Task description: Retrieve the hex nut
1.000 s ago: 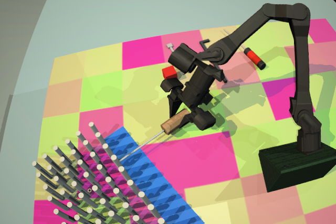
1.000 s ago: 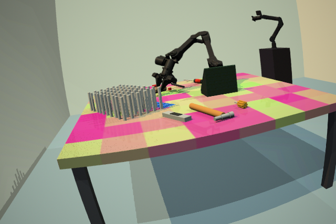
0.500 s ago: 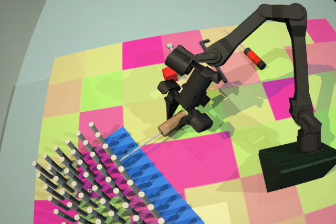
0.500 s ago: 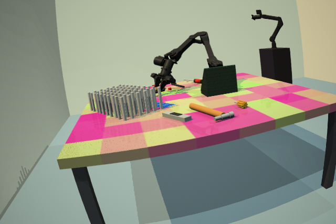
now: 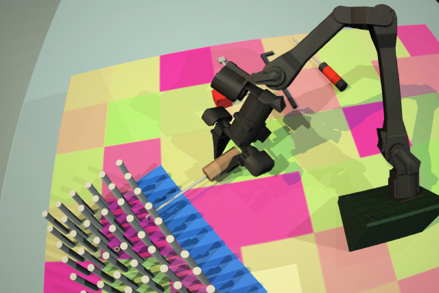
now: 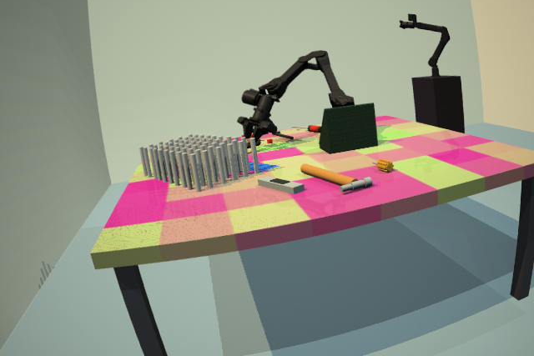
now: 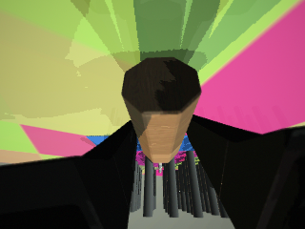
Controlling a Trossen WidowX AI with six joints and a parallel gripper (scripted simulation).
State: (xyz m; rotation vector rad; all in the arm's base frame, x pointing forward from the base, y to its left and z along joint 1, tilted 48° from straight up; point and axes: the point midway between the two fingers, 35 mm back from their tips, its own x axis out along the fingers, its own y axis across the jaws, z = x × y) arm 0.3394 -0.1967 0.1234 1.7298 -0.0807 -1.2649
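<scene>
My gripper tip is now 9 cm short of the blue taped strip, 14 cm to the right of it and 3 cm above it. From my gripper tip the other things lie so: red block: 4 cm behind, 21 cm to the right, 1 cm below; then wooden-handled awl: 9 cm ahead, 5 cm to the left; then hex nut: 28 cm ahead, 15 cm to the left, 3 cm below.
</scene>
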